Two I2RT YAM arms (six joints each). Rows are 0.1 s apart.
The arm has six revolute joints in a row. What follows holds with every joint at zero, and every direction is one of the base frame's.
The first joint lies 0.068 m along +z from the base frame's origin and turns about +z.
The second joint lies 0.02 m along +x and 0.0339 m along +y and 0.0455 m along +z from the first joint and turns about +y.
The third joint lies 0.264 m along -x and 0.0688 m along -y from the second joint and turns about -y.
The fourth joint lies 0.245 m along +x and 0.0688 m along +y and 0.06 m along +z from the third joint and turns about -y.
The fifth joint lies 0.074 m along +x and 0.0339 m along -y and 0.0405 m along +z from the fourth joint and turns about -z.
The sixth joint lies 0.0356 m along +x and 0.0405 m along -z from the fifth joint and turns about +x.
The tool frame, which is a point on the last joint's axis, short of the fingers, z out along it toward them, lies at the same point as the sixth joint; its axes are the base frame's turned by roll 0, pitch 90 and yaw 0 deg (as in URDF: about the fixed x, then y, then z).
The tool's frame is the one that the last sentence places.
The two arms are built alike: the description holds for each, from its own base.
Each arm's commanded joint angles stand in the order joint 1, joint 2, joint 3, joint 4, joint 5, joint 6.
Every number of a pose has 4 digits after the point.
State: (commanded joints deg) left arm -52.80 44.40 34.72 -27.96 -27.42 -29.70; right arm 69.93 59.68 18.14 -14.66 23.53 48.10
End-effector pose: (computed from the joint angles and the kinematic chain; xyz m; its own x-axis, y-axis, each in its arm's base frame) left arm 0.1138 -0.1228 0.2517 -0.5618 0.0127 -0.8272 0.2397 0.9595 -0.1480; right arm 0.0714 0.1541 0.1352 -0.7747 -0.1318 -0.6184 -0.3120 0.9304 0.1925
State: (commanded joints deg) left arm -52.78 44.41 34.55 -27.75 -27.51 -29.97; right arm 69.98 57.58 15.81 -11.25 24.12 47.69
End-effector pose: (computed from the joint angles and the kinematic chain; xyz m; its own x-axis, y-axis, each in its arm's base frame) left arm 0.1139 -0.1228 0.2510 -0.5620 0.0074 -0.8271 0.2357 0.9599 -0.1515; right arm 0.0702 0.1503 0.1328 -0.7560 -0.1034 -0.6463 -0.3184 0.9209 0.2251
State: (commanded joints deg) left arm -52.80 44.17 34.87 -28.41 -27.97 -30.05; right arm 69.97 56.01 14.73 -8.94 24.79 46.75
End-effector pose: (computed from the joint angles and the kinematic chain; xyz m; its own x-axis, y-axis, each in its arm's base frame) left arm 0.1134 -0.1218 0.2526 -0.5600 0.0063 -0.8284 0.2296 0.9620 -0.1478; right arm 0.0702 0.1491 0.1341 -0.7347 -0.0846 -0.6731 -0.3297 0.9117 0.2453
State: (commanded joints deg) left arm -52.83 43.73 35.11 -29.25 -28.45 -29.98; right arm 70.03 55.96 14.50 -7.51 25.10 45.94
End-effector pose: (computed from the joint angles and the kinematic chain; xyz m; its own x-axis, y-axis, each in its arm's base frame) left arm 0.1123 -0.1201 0.2540 -0.5578 0.0085 -0.8299 0.2247 0.9641 -0.1411; right arm 0.0706 0.1502 0.1349 -0.7224 -0.0827 -0.6865 -0.3406 0.9066 0.2492
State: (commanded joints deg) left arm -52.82 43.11 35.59 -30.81 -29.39 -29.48; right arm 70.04 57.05 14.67 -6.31 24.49 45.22
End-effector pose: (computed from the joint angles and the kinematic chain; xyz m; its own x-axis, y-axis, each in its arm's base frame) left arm 0.1109 -0.1172 0.2562 -0.5534 0.0201 -0.8327 0.2174 0.9686 -0.1211; right arm 0.0712 0.1529 0.1343 -0.7215 -0.0942 -0.6860 -0.3547 0.9011 0.2492
